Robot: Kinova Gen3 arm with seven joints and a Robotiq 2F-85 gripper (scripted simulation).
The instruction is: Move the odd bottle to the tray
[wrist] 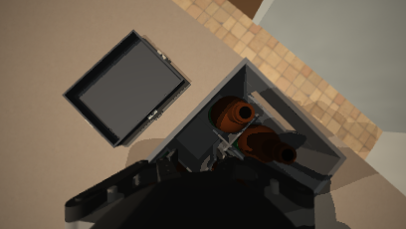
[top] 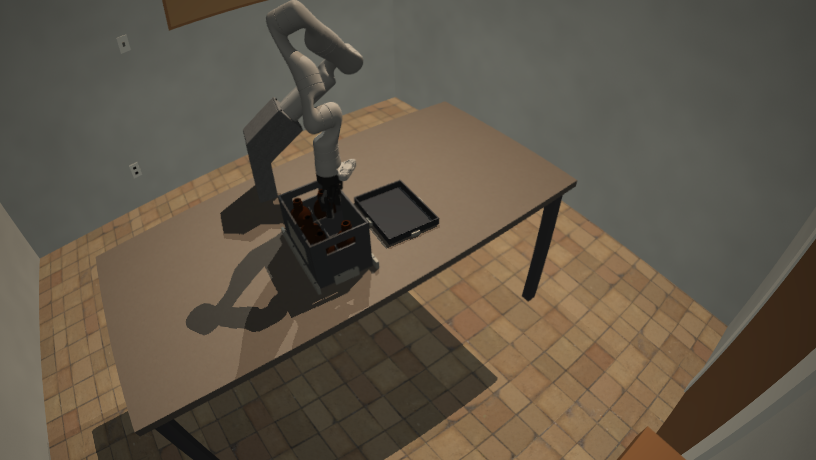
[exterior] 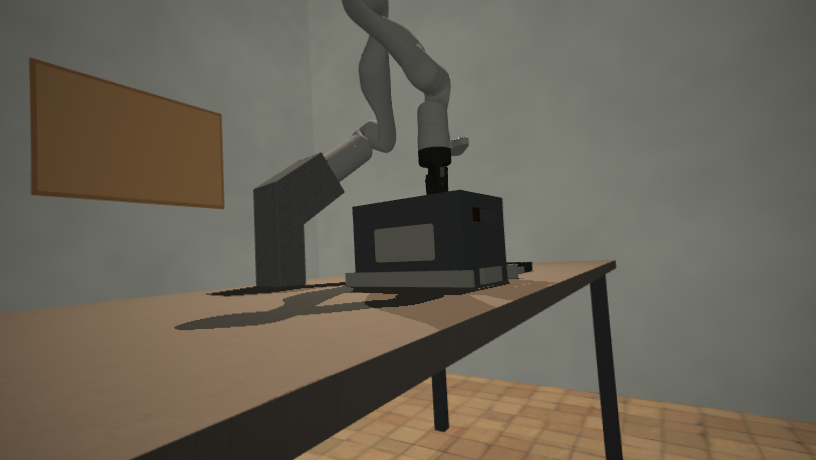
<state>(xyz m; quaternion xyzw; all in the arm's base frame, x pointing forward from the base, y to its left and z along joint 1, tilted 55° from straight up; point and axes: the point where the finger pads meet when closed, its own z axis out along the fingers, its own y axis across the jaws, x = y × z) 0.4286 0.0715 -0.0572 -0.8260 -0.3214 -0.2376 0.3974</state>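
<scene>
The crate lies 40 mm to the right of my hand and 70 mm below it. Round my hand: dark tray (40 mm behind, 230 mm to the left, 140 mm below); glass bottle (90 mm behind, 70 mm below).
</scene>
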